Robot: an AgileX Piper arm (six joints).
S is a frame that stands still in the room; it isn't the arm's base.
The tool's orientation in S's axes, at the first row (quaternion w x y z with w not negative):
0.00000, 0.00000, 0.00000, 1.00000
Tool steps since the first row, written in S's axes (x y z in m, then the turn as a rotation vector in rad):
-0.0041, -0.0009, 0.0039, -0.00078, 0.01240, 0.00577
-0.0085, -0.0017, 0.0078, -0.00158, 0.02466, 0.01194
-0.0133, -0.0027, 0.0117, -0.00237, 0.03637, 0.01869
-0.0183, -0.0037, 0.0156, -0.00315, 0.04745, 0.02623
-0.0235, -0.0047, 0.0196, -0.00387, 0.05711, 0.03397
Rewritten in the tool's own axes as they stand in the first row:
0.0041, 0.0009, 0.0039, 0.00078, -0.01240, 0.00577
0.0085, 0.0017, 0.0078, 0.00158, -0.02466, 0.01194
0.0133, 0.0027, 0.0117, 0.00237, -0.03637, 0.01869
0.0183, 0.0037, 0.0156, 0.00315, -0.04745, 0.02623
0.0235, 0.0047, 0.0196, 0.00387, -0.05711, 0.03397

